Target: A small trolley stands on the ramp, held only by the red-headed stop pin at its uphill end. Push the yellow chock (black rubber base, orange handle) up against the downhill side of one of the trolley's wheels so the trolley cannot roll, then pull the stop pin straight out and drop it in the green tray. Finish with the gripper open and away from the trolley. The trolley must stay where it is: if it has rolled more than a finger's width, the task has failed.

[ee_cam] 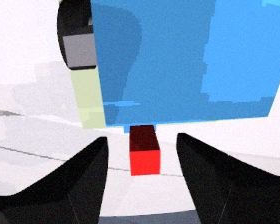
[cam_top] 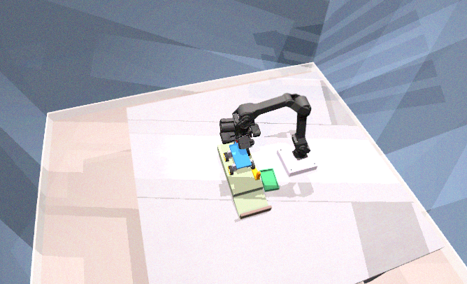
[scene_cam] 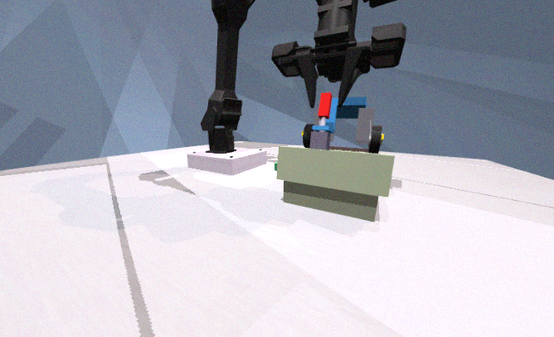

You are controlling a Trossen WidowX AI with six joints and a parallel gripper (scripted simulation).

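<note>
Right now the red-headed stop pin is 10 mm to the right of my gripper tip and 20 mm below it. Also, from my gripper tip: yellow chock (20 mm behind, 170 mm to the left, 60 mm below); then blue trolley (30 mm ahead, 80 mm to the left, 40 mm below); then pale green ramp (30 mm ahead, 90 mm to the left, 100 mm below).
</note>
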